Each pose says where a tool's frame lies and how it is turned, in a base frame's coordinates. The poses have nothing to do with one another.
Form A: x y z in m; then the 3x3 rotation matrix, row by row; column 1 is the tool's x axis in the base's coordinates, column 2 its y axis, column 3 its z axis. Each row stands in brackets.
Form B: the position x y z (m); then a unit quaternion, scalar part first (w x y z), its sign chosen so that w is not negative. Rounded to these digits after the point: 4 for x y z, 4 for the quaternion.
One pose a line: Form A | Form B
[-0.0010 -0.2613 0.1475], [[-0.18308 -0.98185 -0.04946], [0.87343 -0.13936 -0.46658], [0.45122 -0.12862 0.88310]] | -0.0010 -0.2613 0.1475 0.6246 0.1353 -0.2004 0.7426
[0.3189 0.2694 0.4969], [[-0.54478 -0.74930 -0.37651], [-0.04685 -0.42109 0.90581], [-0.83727 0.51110 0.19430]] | 0.3189 0.2694 0.4969 0.2390 -0.4129 0.4820 0.7349
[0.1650 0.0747 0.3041], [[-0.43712 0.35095 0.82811], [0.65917 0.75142 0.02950], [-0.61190 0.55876 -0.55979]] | 0.1650 0.0747 0.3041 0.4343 0.3047 0.8289 0.1774
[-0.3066 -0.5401 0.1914], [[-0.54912 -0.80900 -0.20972], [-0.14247 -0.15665 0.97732], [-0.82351 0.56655 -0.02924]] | -0.3066 -0.5401 0.1914 0.2574 -0.3990 0.5962 0.6474
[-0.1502 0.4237 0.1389], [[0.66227 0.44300 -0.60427], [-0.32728 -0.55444 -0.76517], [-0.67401 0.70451 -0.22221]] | -0.1502 0.4237 0.1389 0.4705 0.7809 0.0371 -0.4093
